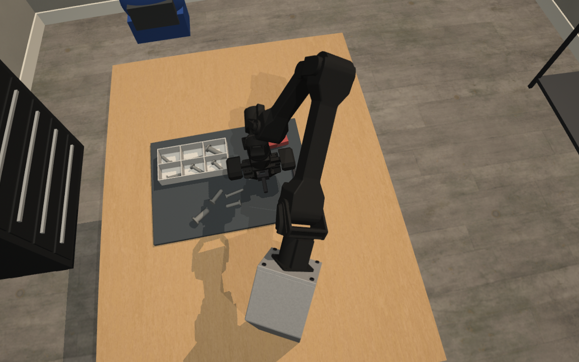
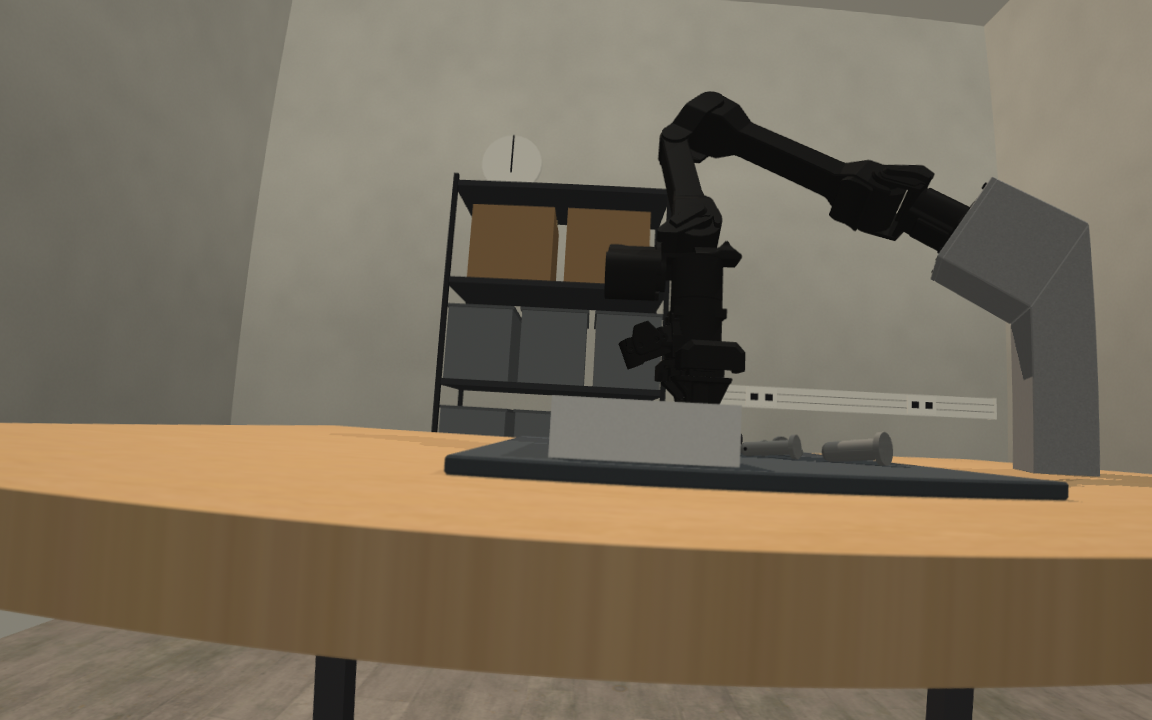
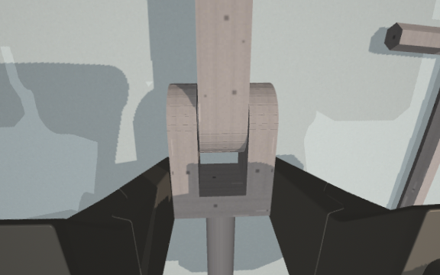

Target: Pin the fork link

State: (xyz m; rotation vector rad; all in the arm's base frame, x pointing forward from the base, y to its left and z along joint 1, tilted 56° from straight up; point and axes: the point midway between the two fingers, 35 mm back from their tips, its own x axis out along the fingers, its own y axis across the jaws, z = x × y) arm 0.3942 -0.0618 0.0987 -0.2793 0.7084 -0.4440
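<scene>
Right now my hand is 3 cm short of the grey eye plate, 2 cm to the left of it and 3 cm above it. Also, from my hand: long strip (1 cm behind, 9 cm to the right, 3 cm below); then long thin pin (10 cm to the left, 3 cm below); then dark mat (6 cm ahead, 8 cm to the left, 4 cm below).
</scene>
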